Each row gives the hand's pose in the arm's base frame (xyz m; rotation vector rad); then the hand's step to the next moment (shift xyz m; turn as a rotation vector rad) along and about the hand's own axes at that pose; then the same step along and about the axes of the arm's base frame.
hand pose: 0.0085 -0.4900 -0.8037 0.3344 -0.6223 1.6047
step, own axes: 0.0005 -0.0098 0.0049 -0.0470 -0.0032 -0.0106
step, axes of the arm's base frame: 0.0088 -0.0021 0.0062 0.0112 -0.0324 -0.0340
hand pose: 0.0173 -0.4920 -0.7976 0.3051 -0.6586 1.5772
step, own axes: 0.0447 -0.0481 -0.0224 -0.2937 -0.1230 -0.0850
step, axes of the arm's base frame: 0.0453 0.0493 0.0182 0.1736 -0.1919 -0.2041
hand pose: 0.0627 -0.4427 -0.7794 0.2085 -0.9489 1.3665
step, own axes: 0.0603 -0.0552 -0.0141 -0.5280 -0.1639 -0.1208
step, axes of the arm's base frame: 0.0500 0.0394 0.0532 0.2468 -0.3510 -0.3689
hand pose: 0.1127 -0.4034 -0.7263 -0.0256 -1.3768 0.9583
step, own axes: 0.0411 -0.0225 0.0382 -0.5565 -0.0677 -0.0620
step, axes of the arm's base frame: -0.0234 -0.0097 0.0549 0.1479 -0.3358 -0.4284
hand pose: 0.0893 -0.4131 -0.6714 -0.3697 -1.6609 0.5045
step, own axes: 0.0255 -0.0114 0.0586 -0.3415 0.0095 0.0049
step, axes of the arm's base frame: -0.0612 -0.0034 0.0214 0.0461 -0.1676 -0.2941
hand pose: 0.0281 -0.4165 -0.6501 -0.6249 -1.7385 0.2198
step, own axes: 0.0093 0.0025 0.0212 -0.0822 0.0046 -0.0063
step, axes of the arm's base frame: -0.0206 0.0107 0.0010 0.0189 -0.0398 -0.0699
